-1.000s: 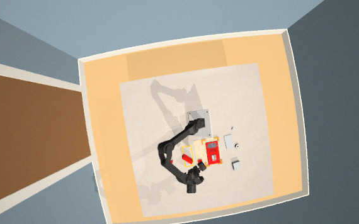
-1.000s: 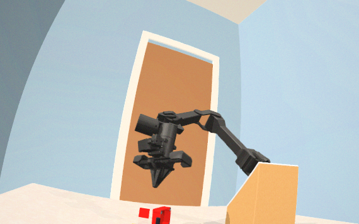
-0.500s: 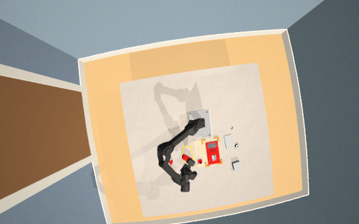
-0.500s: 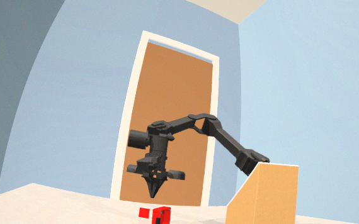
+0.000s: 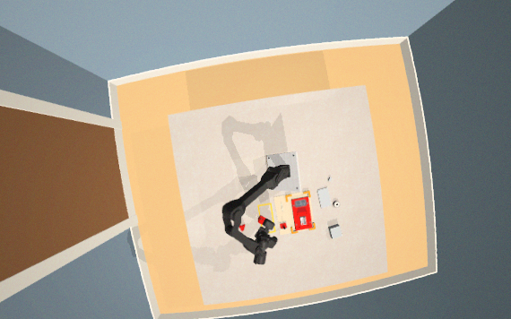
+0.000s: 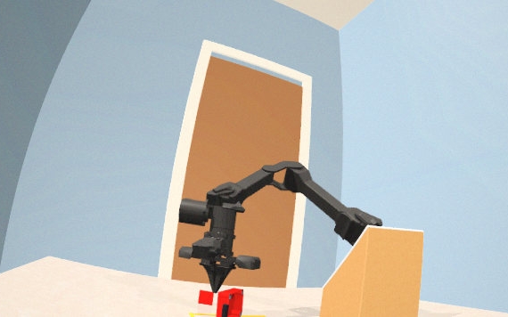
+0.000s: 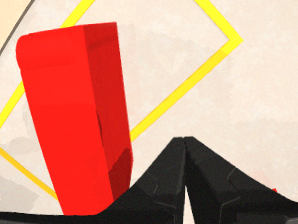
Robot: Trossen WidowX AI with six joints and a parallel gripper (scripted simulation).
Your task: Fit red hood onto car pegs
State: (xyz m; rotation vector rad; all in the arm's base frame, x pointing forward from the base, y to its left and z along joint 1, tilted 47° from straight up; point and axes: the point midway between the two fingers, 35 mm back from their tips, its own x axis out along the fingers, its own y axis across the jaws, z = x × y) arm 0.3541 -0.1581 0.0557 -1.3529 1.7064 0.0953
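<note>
Right now the red hood is 30 mm behind my gripper tip, 30 mm to the left of it and 20 mm below it. The rest, counted from my gripper tip: small white wheel: 90 mm behind, 490 mm to the left, 50 mm below; then jig: 60 mm behind, 230 mm to the left, 40 mm below.
</note>
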